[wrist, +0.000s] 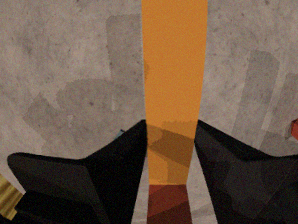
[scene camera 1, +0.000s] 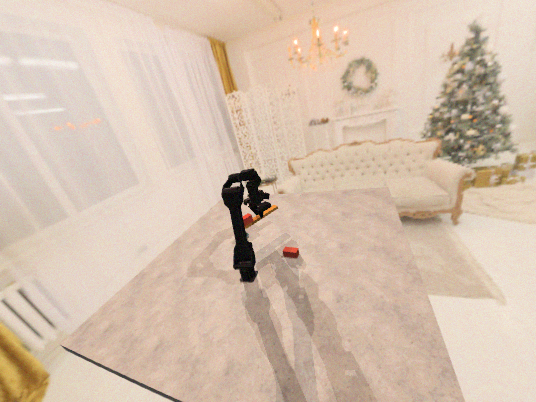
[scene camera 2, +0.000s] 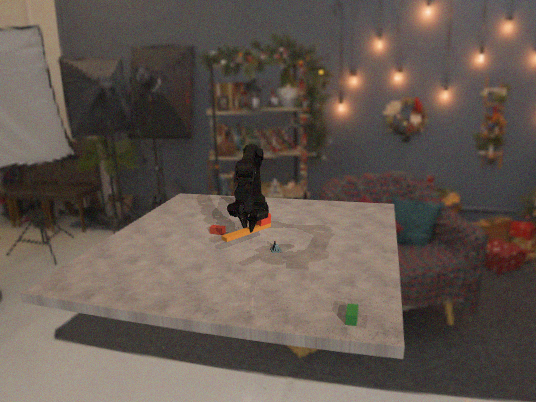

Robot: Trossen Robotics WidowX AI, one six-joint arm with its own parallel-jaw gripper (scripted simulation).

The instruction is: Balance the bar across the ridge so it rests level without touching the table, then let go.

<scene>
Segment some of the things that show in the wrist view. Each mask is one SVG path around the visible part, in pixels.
My gripper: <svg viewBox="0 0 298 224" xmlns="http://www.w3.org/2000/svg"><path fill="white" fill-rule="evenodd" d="M198 120L196 136L194 136L194 147L197 149L197 157L200 160L202 172L204 172L204 179L209 189L210 198L212 198L218 224L298 224L298 155L283 157L267 155L267 153L261 152L259 149L243 144L238 139L233 139L226 132L223 133L220 129L214 128L213 125ZM145 120L141 120L140 123L130 128L128 132L121 133L112 143L98 149L92 155L86 156L85 159L73 160L68 159L68 157L33 155L33 153L31 155L31 153L27 152L11 153L11 156L7 157L8 167L27 192L23 194L23 197L15 206L17 210L15 217L12 220L8 220L7 217L0 214L0 224L132 224L138 185L140 185L146 152L148 152L146 151Z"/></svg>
An orange bar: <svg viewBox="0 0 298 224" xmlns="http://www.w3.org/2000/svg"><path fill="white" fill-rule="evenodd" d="M141 0L145 67L146 151L148 151L149 204L146 224L193 224L188 192L186 192L188 190L186 188L186 180L188 180L189 167L192 164L194 136L196 136L198 112L200 112L202 76L204 76L206 31L208 31L208 28L206 28L206 24L208 24L208 19L206 19L208 18L208 0Z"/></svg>
</scene>
